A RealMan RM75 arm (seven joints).
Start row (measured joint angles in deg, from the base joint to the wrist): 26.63, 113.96, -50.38, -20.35, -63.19, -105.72, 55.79
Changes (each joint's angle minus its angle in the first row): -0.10, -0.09, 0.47, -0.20, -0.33, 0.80, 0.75; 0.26, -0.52, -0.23, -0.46, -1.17, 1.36, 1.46; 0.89, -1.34, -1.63, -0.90, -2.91, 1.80, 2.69; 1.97, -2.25, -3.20, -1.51, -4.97, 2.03, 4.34; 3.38, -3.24, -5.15, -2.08, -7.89, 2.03, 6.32; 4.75, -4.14, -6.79, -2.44, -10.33, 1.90, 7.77; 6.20, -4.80, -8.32, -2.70, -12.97, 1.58, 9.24; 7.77, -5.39, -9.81, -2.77, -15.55, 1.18, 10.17; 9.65, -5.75, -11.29, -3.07, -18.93, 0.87, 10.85; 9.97, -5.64, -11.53, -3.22, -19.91, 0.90, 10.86; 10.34, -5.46, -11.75, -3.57, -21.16, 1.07, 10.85
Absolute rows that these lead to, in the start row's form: 26.53, 113.87, -49.91, -20.55, -63.52, -104.92, 56.54; 26.89, 113.44, -50.61, -20.81, -64.36, -104.36, 57.25; 27.52, 112.62, -52.01, -21.25, -66.10, -103.92, 58.48; 28.60, 111.71, -53.58, -21.86, -68.16, -103.69, 60.13; 30.01, 110.72, -55.53, -22.43, -71.08, -103.69, 62.11; 31.38, 109.82, -57.17, -22.79, -73.52, -103.82, 63.56; 32.83, 109.16, -58.70, -23.05, -76.16, -104.14, 65.03; 34.40, 108.57, -60.19, -23.12, -78.74, -104.54, 65.96; 36.28, 108.21, -61.67, -23.42, -82.12, -104.85, 66.64; 36.60, 108.32, -61.91, -23.57, -83.10, -104.82, 66.65; 36.97, 108.50, -62.13, -23.92, -84.35, -104.65, 66.64
